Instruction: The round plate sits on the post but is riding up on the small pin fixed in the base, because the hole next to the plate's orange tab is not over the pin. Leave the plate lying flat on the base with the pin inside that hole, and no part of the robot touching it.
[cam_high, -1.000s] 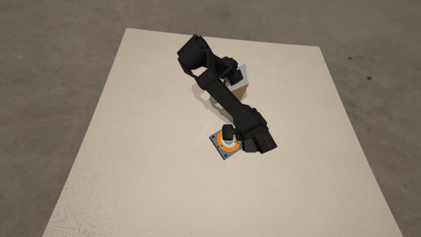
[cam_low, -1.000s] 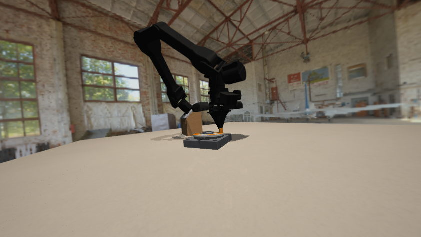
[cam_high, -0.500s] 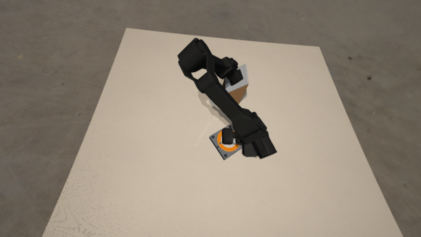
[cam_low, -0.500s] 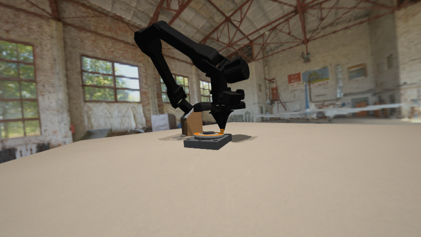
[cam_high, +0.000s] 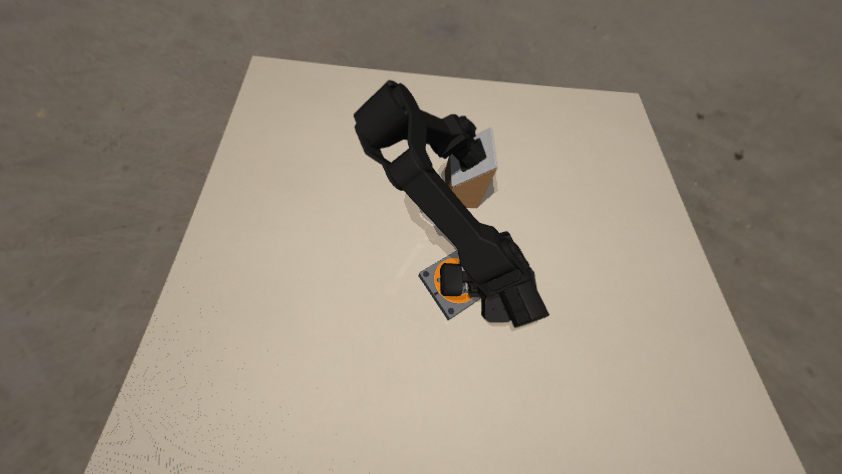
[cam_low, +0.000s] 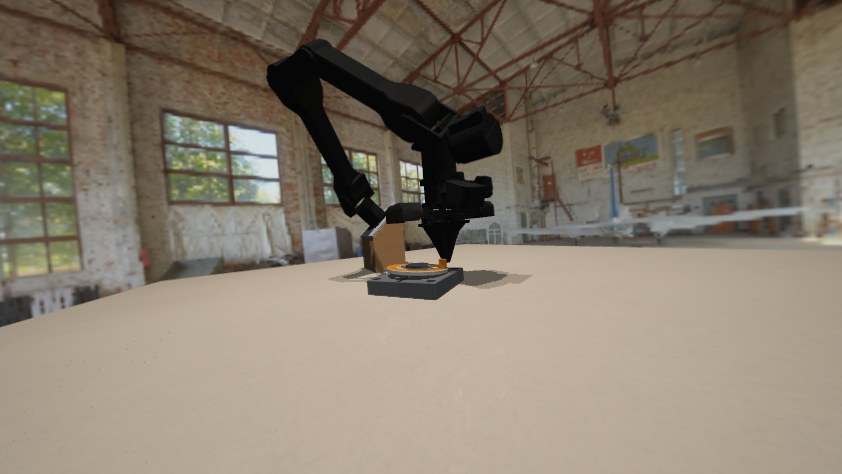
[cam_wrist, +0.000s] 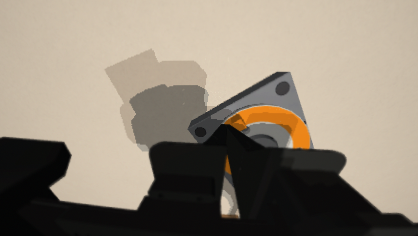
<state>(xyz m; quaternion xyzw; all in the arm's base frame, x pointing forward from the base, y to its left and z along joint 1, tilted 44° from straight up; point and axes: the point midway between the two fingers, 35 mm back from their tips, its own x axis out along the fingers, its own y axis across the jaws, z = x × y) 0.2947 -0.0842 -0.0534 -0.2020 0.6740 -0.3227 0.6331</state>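
Now: the round plate 30 mm to the right of my gripper tip and 20 mm behind it. Round my gripper tip: square base 40 mm to the right, 40 mm behind, 20 mm below.
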